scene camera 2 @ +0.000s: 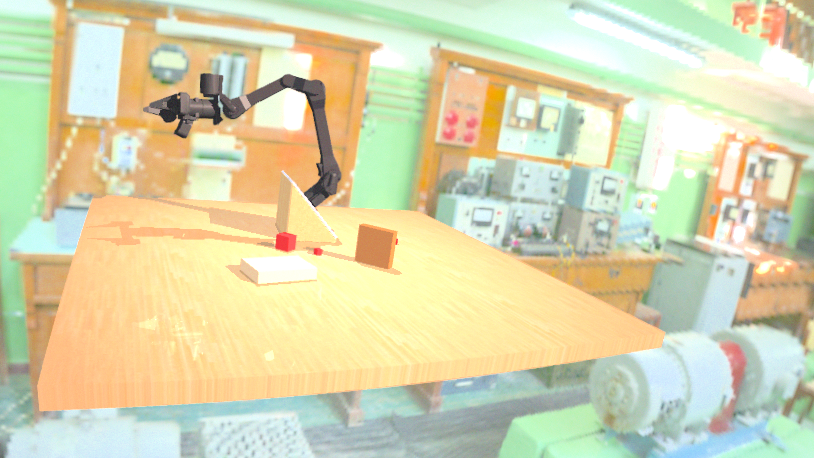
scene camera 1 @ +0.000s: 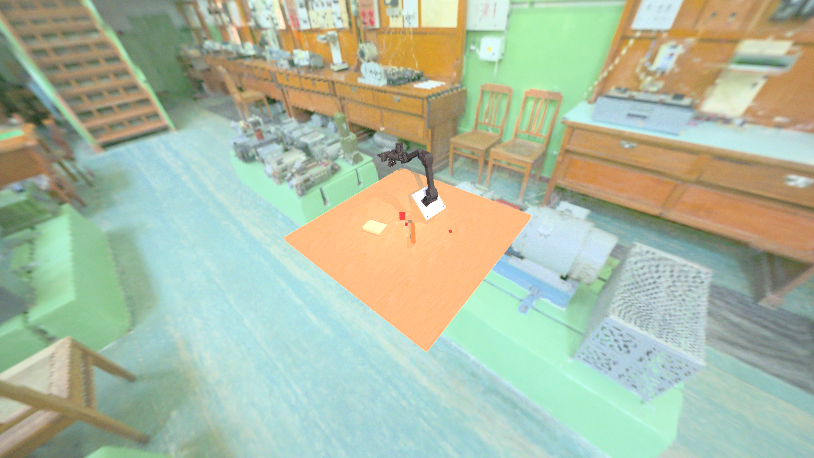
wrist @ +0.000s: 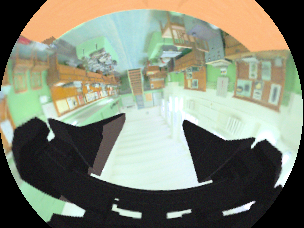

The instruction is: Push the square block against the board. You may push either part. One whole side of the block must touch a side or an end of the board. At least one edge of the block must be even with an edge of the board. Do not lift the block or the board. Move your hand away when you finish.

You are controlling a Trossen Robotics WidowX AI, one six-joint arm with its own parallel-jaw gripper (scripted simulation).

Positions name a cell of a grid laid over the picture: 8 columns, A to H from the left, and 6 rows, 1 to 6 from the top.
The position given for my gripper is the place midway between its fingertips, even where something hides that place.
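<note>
Open and holding nothing: that is my gripper (scene camera 2: B2). The wrist view shows it as well, my gripper (wrist: E4).
</note>
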